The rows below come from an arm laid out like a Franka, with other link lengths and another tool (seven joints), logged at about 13 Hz.
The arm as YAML. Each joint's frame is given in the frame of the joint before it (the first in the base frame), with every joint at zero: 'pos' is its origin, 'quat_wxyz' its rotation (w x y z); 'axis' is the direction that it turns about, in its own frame. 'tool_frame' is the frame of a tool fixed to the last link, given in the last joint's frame.
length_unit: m
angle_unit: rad
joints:
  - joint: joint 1
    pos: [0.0, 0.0, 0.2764]
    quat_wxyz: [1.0, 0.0, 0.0, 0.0]
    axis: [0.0, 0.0, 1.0]
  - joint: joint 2
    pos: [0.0, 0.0, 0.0]
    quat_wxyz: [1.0, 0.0, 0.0, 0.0]
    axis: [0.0, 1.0, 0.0]
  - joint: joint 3
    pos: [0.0, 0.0, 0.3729]
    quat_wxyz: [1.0, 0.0, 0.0, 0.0]
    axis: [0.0, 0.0, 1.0]
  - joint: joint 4
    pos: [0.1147, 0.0, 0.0]
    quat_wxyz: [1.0, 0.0, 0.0, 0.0]
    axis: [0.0, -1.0, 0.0]
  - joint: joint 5
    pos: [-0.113, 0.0, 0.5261]
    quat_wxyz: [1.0, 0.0, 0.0, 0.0]
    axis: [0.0, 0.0, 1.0]
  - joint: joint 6
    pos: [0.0, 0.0, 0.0]
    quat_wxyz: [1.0, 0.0, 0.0, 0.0]
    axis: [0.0, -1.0, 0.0]
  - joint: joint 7
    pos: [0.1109, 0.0, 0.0]
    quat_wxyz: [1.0, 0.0, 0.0, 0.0]
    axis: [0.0, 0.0, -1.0]
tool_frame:
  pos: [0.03, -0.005, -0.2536]
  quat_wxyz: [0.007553, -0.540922, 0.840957, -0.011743]
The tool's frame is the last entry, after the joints.
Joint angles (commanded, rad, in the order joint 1, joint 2, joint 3, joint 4, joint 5, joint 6, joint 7), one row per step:
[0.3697 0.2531 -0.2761 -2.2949 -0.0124 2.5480 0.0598]
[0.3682 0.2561 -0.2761 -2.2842 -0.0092 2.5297 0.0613]
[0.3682 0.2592 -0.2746 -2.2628 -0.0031 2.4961 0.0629]
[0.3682 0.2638 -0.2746 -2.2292 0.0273 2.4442 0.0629]
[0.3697 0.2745 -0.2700 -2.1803 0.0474 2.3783 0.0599]
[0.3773 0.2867 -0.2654 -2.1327 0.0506 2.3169 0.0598]
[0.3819 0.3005 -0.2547 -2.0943 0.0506 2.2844 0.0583]
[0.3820 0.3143 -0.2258 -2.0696 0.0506 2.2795 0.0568]
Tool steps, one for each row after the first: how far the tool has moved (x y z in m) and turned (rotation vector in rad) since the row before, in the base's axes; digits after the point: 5 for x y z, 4 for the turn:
[0.00123 -0.00101 0.00100 -0.0002 0.0102 -0.0063]
[0.00359 0.00190 0.00450 0.0014 0.0150 -0.0061]
[0.00553 0.00265 0.00768 0.0153 0.0227 -0.0252]
[0.00857 0.00836 0.01006 0.0102 0.0279 -0.0064]
[0.00756 0.01208 0.00951 -0.0005 0.0259 0.0107]
[0.00850 0.01434 0.00660 -0.0001 0.0084 0.0179]
[0.00577 0.02508 0.00109 0.0063 -0.0034 0.0307]

